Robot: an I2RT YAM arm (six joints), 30 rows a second.
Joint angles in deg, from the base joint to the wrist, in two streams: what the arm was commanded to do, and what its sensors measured. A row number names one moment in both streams.
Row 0, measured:
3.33 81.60 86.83 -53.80 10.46 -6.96
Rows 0 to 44, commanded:
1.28 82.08 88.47 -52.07 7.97 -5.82
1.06 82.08 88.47 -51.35 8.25 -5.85
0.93 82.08 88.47 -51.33 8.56 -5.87
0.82 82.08 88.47 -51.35 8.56 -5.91
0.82 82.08 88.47 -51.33 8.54 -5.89
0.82 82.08 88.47 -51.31 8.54 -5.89
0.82 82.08 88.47 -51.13 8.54 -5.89
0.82 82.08 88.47 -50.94 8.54 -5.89
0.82 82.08 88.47 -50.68 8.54 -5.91
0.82 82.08 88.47 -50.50 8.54 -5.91
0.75 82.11 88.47 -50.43 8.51 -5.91
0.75 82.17 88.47 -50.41 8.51 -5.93
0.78 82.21 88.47 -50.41 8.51 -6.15
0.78 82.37 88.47 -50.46 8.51 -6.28
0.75 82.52 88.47 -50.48 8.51 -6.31
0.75 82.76 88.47 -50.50 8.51 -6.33
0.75 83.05 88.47 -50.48 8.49 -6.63
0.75 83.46 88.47 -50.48 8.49 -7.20
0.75 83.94 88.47 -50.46 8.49 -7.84
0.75 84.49 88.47 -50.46 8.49 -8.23
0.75 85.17 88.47 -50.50 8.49 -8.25
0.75 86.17 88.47 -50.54 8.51 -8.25
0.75 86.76 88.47 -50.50 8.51 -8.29
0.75 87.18 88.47 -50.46 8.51 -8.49
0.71 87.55 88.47 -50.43 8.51 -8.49
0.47 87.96 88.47 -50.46 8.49 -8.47
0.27 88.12 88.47 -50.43 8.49 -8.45
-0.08 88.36 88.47 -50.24 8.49 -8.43
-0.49 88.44 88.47 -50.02 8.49 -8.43
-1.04 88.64 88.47 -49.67 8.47 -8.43
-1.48 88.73 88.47 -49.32 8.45 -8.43
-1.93 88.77 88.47 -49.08 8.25 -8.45
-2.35 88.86 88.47 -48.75 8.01 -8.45
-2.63 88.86 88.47 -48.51 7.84 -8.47
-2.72 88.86 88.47 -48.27 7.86 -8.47
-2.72 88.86 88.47 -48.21 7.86 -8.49
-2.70 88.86 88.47 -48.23 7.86 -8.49
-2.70 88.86 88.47 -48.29 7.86 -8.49
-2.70 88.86 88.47 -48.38 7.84 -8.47
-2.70 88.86 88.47 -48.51 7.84 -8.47
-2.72 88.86 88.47 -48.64 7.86 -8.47
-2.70 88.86 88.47 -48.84 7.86 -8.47
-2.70 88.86 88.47 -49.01 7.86 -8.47
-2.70 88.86 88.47 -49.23 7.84 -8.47
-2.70 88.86 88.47 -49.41 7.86 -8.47
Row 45, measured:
-2.79 88.73 86.94 -48.95 8.62 -7.92
